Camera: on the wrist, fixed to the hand. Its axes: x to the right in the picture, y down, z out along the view.
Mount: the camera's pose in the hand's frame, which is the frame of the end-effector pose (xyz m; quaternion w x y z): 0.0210 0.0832 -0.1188 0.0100 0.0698 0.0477 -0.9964
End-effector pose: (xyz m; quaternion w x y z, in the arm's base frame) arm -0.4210 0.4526 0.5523 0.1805 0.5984 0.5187 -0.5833
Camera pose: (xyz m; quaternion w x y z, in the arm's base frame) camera -0.2957 0.5258 0.5315 0.6459 0.4704 -0.5693 0.1933
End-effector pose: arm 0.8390 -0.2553 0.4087 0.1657 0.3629 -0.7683 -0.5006
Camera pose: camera 0.8655 -0.3280 0.5332 0.4858 -0.8046 -0.3269 0.0992
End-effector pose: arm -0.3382 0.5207 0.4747 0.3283 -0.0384 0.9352 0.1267
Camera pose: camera -0.4393 0.5701 0.5686 0.0876 -0.9154 -0.0044 -0.3930
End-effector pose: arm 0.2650 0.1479 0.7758 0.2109 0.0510 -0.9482 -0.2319
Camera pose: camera 0.2964 0.1679 0.9175 0.1873 -0.9711 -0.0352 0.1438
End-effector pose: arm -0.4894 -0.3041 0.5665 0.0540 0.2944 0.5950 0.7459
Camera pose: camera -0.5440 -0.4205 0.6368 0.6948 -0.6217 0.3539 -0.0738
